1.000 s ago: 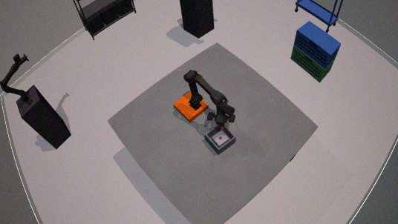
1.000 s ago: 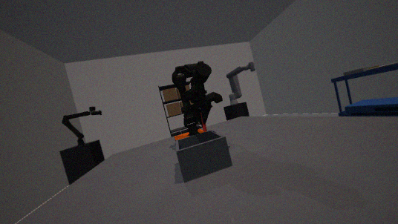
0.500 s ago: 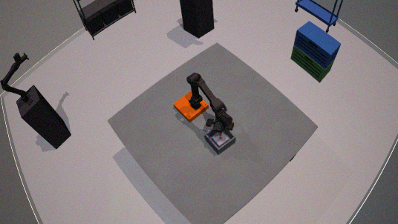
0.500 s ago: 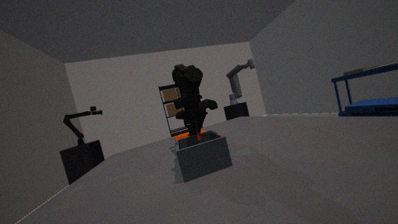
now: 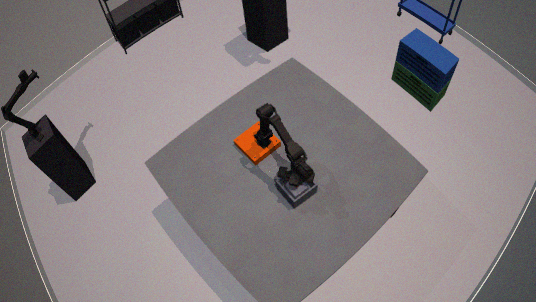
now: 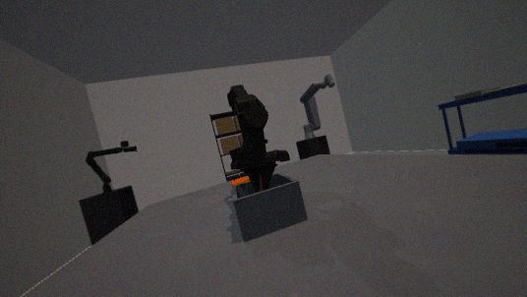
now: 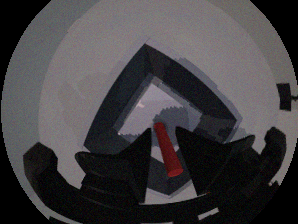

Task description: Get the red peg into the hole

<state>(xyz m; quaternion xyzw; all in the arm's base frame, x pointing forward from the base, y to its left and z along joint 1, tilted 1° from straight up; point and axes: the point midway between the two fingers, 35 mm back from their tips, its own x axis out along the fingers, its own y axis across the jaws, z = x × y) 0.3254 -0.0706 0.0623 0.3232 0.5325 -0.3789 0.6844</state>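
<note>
Right now my gripper tip is 1 cm past the red peg, 1 cm to the right of it and 1 cm below it. From my gripper tip the other things lie so: pale plate: 3 cm below; then grey box: 5 cm below.
</note>
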